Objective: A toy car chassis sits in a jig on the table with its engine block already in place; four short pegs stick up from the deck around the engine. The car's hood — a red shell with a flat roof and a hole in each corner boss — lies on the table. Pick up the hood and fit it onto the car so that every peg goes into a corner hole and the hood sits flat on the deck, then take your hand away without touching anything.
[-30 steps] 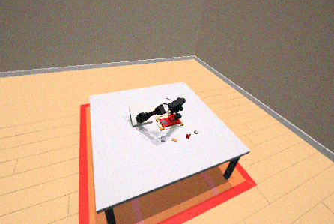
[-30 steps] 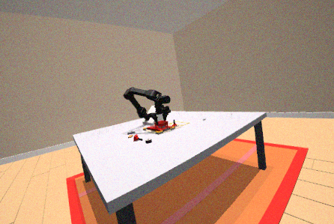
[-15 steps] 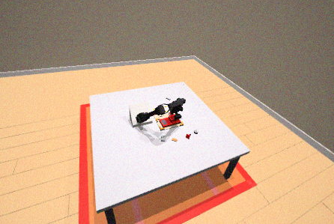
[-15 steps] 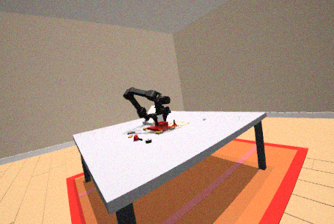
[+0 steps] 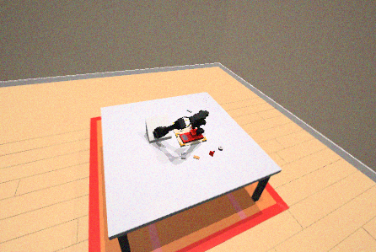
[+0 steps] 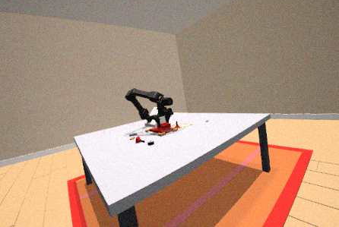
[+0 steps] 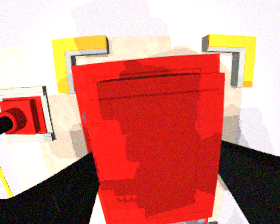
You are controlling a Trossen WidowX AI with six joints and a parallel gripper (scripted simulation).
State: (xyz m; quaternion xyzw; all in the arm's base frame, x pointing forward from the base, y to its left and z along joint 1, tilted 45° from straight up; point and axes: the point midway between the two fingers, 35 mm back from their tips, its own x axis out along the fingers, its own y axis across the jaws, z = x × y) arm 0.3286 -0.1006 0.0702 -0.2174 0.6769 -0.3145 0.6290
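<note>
Right now my gripper tip is 1 cm below the red hood. The rest, counted from my gripper tip: grey engine block (2 cm below).
</note>
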